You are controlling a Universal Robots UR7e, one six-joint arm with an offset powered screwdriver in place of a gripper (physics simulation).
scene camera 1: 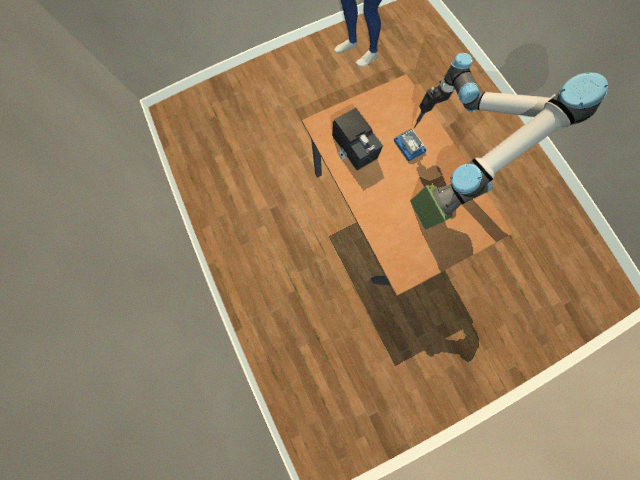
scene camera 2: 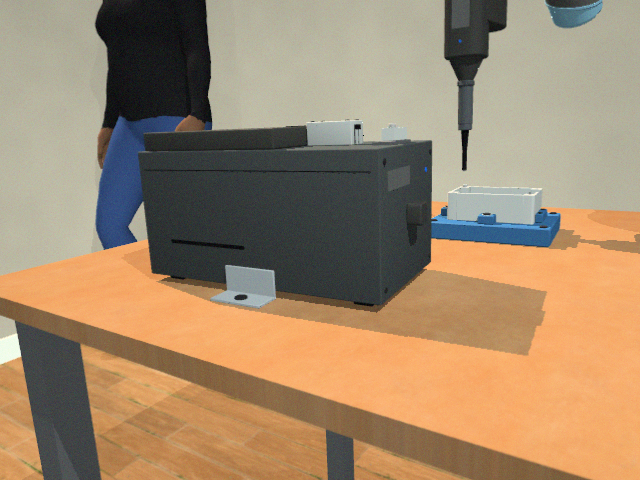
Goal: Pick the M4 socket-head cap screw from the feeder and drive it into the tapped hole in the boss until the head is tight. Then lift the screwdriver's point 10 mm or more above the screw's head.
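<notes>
The dark feeder (scene camera 1: 351,124) (scene camera 2: 258,206) stands on the table, with a white block (scene camera 2: 330,132) on its top. The white open-topped housing (scene camera 1: 412,142) (scene camera 2: 488,206) sits in a blue fixture (scene camera 2: 491,235). My screwdriver (scene camera 1: 415,127) (scene camera 2: 464,169) points down, its tip a short way above the housing's far left corner in the scene camera 2 view. A gap shows between tip and rim. A tiny bump (scene camera 2: 464,185) shows on the rim below the tip; whether it is the screw's head is too small to tell. No screw can be made out at the tip. The tapped hole is hidden.
A green block (scene camera 1: 429,207) at the arm's base stands on the table (scene camera 1: 392,248) (scene camera 2: 568,361). A small grey bracket (scene camera 1: 341,153) (scene camera 2: 250,281) is beside the feeder. A person (scene camera 1: 349,20) (scene camera 2: 155,67) stands beyond the table. My arm (scene camera 1: 522,139) reaches over the table's right side.
</notes>
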